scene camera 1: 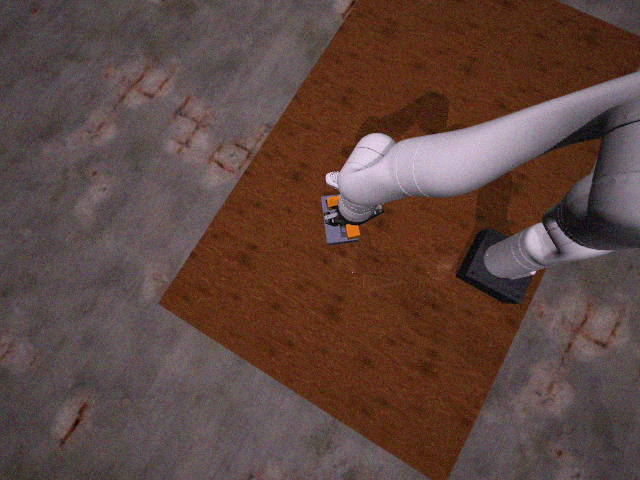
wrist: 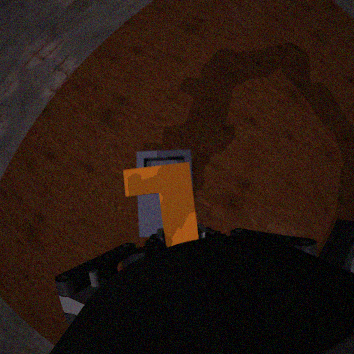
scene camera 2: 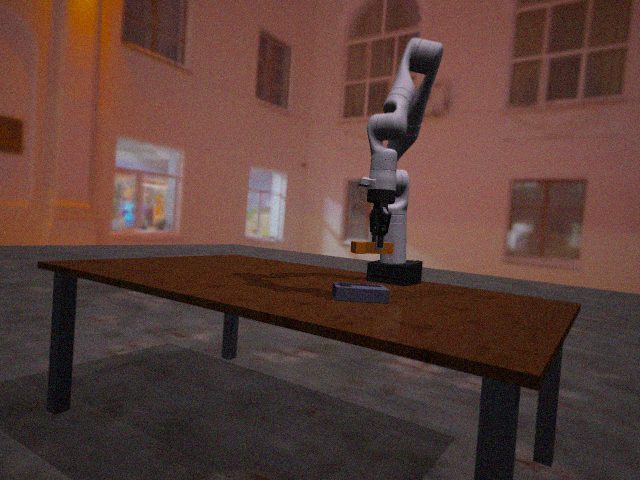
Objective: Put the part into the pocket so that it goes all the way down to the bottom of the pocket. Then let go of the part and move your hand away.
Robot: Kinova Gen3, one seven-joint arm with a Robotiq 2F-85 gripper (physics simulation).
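Seen in the pictures: gripper, fingertip midpoint: [wrist: 180, 235] [scene camera 2: 377, 249]; arm's base, link origin: [scene camera 1: 501, 260] [scene camera 2: 392, 262].
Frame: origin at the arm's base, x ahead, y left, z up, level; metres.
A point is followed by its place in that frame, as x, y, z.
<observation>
The orange L-shaped part [scene camera 1: 353, 230] @[0.363, 0.168, 0.083] [scene camera 2: 361, 247] @[0.454, 0.145, 0.068] [wrist: 177, 200] @[0.408, 0.125, 0.081] is held level, well above the blue-grey block [scene camera 1: 336, 239] @[0.395, 0.190, -0.036] [scene camera 2: 360, 293] @[0.461, 0.157, -0.049] [wrist: 149, 220] @[0.414, 0.182, -0.035], with a clear gap in scene camera 2. My gripper [scene camera 1: 334, 219] [scene camera 2: 379, 244] @[0.383, 0.151, 0.063] [wrist: 180, 235] @[0.383, 0.151, 0.063] is shut on the long arm of the part. In the wrist view the part overlaps the block and is turned slightly relative to it, and its short arm sticks out past the block's left edge. The pocket [wrist: 164, 161] @[0.459, 0.091, -0.067] shows at its upper end; the part hides most of the rest.
The block lies on the brown wooden table [scene camera 1: 310, 330] @[0.315, 0.439, -0.072] [scene camera 2: 465, 320] @[0.429, 0.419, -0.072] [wrist: 100, 120] @[0.612, 0.106, -0.072]. The robot's black base [scene camera 1: 473, 263] @[0.057, 0.047, -0.003] [scene camera 2: 394, 272] @[0.062, 0.042, -0.029] stands on the table, to the right of the block in scene camera 1. The arm's shadow falls on the table near the block.
</observation>
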